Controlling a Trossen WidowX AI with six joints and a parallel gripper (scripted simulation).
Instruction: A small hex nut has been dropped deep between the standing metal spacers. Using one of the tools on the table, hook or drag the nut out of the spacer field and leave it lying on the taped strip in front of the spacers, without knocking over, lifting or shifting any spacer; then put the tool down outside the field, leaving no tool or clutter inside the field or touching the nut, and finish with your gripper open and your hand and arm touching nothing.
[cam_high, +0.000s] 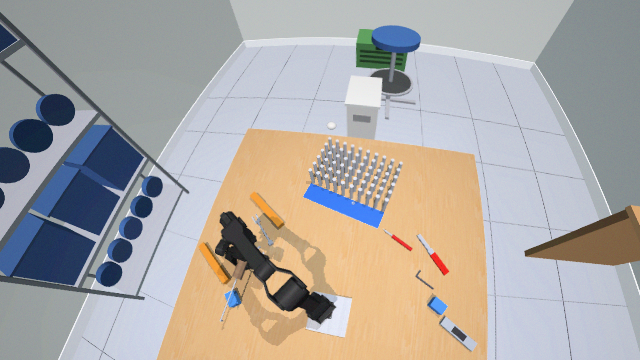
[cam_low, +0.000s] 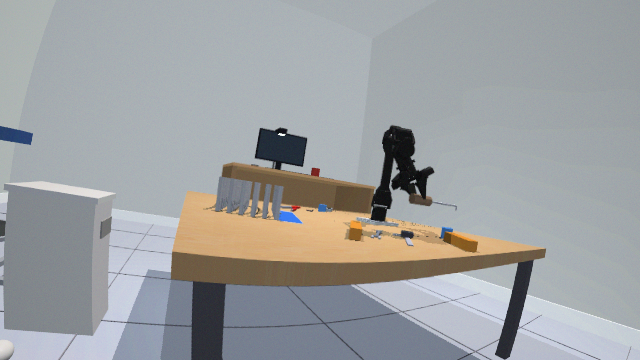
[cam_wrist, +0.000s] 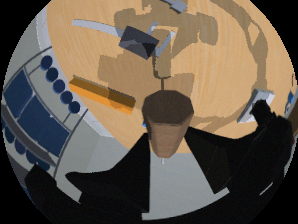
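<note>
The brown-handled hook tool is 11 cm behind my gripper tip, 1 cm to the left of it and 1 cm below it. Also, from my gripper tip: red screwdriver (56 cm to the right, 24 cm ahead, 12 cm below); blue taped strip (36 cm ahead, 33 cm to the right, 13 cm below); small wrench (19 cm ahead, 13 cm below, 1 cm to the left).
</note>
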